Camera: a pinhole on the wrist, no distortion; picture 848 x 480 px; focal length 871.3 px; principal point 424.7 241.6 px. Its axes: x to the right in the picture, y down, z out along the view. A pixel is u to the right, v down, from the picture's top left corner.
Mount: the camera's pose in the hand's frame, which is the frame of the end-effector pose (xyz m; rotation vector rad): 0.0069 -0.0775 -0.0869 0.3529 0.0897 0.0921
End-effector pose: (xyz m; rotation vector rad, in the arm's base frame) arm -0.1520 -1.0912 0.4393 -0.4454 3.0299 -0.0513
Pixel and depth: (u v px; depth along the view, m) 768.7 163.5 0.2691
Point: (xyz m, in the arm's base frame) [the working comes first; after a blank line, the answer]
In the camera's frame: 0.1062 -0.0241 0.2691

-0.2237 -1.3081 0.2890
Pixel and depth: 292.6 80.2 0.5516
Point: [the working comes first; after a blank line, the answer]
In the camera's frame: -0.0836 -0.1022 0.5516

-0.0026 -1.4504 0.0591
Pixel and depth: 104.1 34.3 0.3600
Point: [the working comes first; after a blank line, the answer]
In the camera's frame: -0.1325 -0.0857 0.3600

0.0282 -1.3544 0.2300
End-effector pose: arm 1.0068 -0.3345 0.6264 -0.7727 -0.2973 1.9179
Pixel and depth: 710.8 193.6 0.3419
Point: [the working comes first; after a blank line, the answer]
In the camera's frame: 0.1123 -0.0188 0.3419

0.9676 -0.0783 0.8368
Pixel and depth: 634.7 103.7 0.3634
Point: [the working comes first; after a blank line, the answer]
In the camera's frame: 0.0876 -0.0575 0.3634

1.0011 -0.0728 0.8744
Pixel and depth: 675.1 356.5 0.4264
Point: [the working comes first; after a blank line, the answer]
In the camera's frame: 0.1225 0.0562 0.4264

0.8673 -0.0731 0.8896
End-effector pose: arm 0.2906 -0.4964 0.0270 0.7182 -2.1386 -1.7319
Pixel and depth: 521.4 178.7 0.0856
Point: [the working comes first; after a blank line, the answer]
In the camera's frame: 0.0095 -0.0062 0.0856

0.2958 -0.5352 -0.0809
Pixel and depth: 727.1 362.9 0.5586
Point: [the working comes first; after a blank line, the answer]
In the camera's frame: 0.1939 0.0778 0.5586

-0.1183 -0.2924 -0.2660
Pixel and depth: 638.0 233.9 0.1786
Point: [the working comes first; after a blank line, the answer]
In the camera's frame: 0.0437 -0.0016 0.1786

0.2196 -0.4918 -0.1272
